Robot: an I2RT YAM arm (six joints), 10 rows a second.
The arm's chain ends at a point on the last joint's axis. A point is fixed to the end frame.
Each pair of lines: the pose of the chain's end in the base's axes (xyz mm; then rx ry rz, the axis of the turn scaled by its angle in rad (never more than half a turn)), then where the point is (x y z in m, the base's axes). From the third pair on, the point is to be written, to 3 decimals.
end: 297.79, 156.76, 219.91, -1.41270, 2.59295, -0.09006
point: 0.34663 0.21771 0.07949
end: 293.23, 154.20, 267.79, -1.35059, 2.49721, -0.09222
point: 0.35608 0.22199 0.13636
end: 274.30, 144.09, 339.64, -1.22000, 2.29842, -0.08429
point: 0.363 0.225 0.233
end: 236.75, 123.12, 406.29, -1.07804, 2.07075, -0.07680
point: 0.347 0.215 0.334
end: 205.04, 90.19, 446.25, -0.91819, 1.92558, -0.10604
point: 0.331 0.180 0.404
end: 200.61, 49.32, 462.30, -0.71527, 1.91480, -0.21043
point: 0.343 0.118 0.434
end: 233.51, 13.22, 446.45, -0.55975, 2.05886, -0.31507
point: 0.384 0.054 0.406
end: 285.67, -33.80, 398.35, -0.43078, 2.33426, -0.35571
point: 0.428 -0.018 0.325
